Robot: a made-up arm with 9 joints. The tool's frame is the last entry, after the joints. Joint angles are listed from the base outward. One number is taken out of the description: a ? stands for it. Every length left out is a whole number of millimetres.
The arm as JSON. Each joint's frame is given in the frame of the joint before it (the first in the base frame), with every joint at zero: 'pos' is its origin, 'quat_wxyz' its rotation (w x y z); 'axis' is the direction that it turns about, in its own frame. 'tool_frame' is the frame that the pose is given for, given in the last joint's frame.
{
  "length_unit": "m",
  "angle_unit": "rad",
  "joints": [
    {
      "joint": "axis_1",
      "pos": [
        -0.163,
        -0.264,
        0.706
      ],
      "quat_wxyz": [
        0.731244,
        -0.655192,
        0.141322,
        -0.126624
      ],
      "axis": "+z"
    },
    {
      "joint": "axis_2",
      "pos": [
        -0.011,
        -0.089,
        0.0
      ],
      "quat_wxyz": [
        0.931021,
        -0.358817,
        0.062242,
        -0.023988
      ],
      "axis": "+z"
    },
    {
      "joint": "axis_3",
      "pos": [
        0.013,
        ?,
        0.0
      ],
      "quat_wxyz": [
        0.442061,
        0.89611,
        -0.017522,
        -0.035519
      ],
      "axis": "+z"
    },
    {
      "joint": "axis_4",
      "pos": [
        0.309,
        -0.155,
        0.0
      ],
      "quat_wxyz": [
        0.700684,
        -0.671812,
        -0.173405,
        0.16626
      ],
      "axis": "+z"
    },
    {
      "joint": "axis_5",
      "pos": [
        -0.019,
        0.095,
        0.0
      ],
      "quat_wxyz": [
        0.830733,
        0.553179,
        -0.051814,
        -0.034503
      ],
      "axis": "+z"
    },
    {
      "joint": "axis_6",
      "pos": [
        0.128,
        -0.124,
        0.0
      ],
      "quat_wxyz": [
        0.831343,
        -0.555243,
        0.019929,
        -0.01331
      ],
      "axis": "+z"
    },
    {
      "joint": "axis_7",
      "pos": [
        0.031,
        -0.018,
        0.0
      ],
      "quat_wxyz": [
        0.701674,
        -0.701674,
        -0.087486,
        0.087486
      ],
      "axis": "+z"
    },
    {
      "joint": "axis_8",
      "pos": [
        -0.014,
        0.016,
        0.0
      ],
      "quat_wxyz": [
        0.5,
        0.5,
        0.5,
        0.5
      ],
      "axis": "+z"
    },
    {
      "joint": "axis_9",
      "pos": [
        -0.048,
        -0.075,
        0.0
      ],
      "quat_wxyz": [
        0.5,
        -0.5,
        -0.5,
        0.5
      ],
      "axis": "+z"
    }
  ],
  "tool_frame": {
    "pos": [
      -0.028,
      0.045,
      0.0
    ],
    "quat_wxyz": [
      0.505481,
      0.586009,
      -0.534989,
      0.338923
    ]
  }
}
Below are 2 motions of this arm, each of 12 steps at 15 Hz.
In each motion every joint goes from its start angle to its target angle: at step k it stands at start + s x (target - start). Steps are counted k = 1, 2, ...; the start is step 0. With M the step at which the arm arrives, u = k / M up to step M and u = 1 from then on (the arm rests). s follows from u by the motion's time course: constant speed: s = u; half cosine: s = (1 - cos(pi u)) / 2; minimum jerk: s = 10 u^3 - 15 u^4 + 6 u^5.
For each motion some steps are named. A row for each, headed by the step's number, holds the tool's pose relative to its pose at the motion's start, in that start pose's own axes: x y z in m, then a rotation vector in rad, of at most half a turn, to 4 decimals.
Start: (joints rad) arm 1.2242 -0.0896 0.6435 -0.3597 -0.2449 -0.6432 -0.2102 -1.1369 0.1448
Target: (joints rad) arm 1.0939 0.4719 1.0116 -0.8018 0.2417 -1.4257 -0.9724 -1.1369 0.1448
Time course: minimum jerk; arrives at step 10
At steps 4, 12:
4: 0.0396 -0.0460 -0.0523 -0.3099 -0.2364 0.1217
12: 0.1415 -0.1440 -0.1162 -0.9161 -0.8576 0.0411

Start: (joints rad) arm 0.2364 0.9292 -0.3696 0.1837 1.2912 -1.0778 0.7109 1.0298 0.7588
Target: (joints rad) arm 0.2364 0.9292 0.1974 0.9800 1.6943 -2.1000 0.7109 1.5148 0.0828
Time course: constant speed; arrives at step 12
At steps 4, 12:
4: -0.0706 -0.0680 0.0673 0.0080 0.1507 0.5323
12: -0.0746 -0.2654 0.0724 -0.1477 -0.2769 1.6590

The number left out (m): -0.264
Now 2 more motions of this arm.
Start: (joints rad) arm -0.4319 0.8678 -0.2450 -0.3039 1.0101 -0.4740 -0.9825 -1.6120 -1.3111
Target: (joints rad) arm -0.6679 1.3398 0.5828 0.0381 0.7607 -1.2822 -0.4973 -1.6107 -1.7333
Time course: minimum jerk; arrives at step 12
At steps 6, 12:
6: 0.0924 -0.0624 -0.0855 -0.1910 0.0755 -0.4488
12: 0.1577 -0.1528 -0.1362 -0.3029 0.1272 -0.9178

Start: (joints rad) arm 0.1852 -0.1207 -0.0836 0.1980 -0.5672 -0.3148 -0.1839 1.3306 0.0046
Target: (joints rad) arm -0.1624 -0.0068 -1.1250 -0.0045 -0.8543 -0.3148 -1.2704 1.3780 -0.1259
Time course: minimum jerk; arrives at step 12
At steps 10, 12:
10: -0.1334 0.1412 -0.6466 -0.6481 0.2164 -0.1466
12: -0.1374 0.1311 -0.6706 -0.6704 0.2148 -0.1570

